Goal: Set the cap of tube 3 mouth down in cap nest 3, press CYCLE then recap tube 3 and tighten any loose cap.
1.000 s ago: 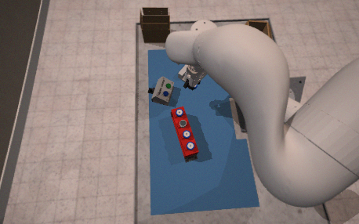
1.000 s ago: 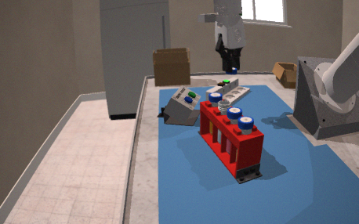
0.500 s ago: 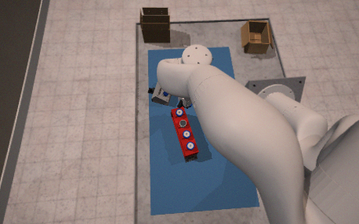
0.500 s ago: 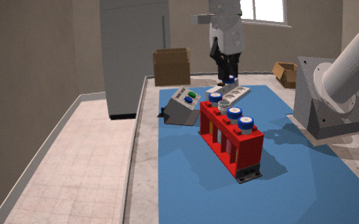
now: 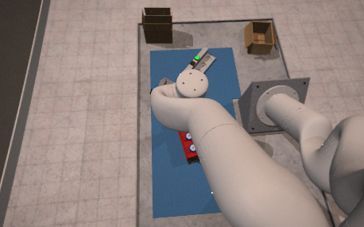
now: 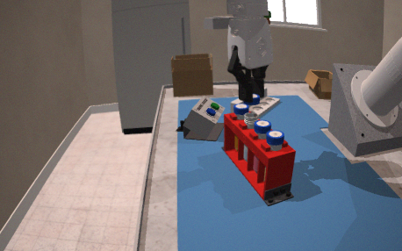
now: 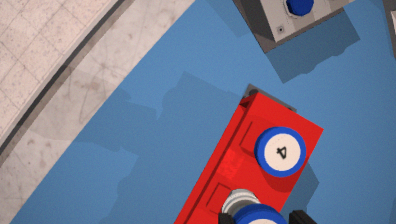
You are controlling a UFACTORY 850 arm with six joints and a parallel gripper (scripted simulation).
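Right now my hand is 10 mm short of the cap marked 4, 50 mm to the left of it and 60 mm above it. Round my hand: blue cap (20 mm below); then blue key (80 mm ahead, 170 mm to the right, 110 mm below); then grey key housing (80 mm ahead, 190 mm to the right, 120 mm below).
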